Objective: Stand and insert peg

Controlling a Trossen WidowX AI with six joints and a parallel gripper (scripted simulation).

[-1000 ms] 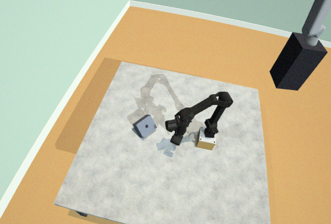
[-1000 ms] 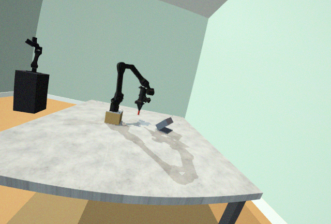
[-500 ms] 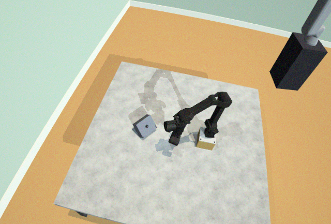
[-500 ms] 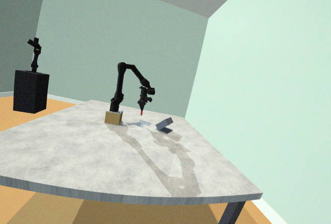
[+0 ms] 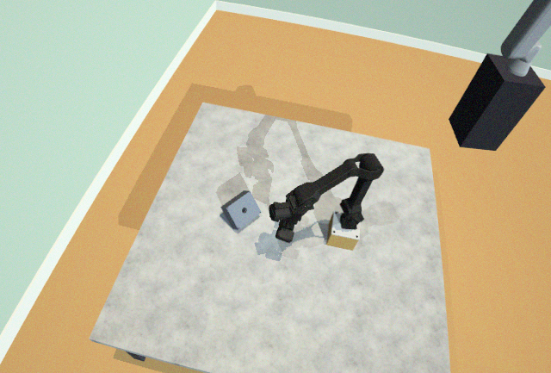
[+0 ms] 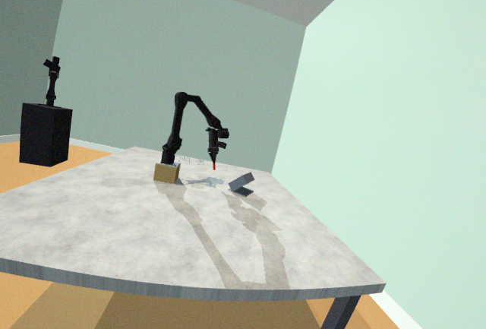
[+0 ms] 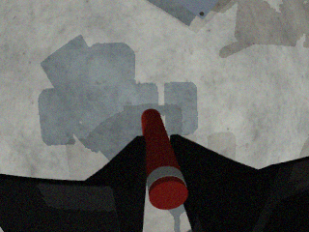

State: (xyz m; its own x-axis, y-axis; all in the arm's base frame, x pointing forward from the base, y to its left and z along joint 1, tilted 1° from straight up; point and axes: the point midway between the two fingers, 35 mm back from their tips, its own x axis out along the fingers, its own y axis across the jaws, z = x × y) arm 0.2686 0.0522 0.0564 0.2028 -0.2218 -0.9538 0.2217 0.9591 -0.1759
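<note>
Now: the grey sloped panel 170 mm ahead of my gripper tip, 90 mm to the right of it and 60 mm below it. From my gripper tip the other things lie so: red peg: 20 mm above.
</note>
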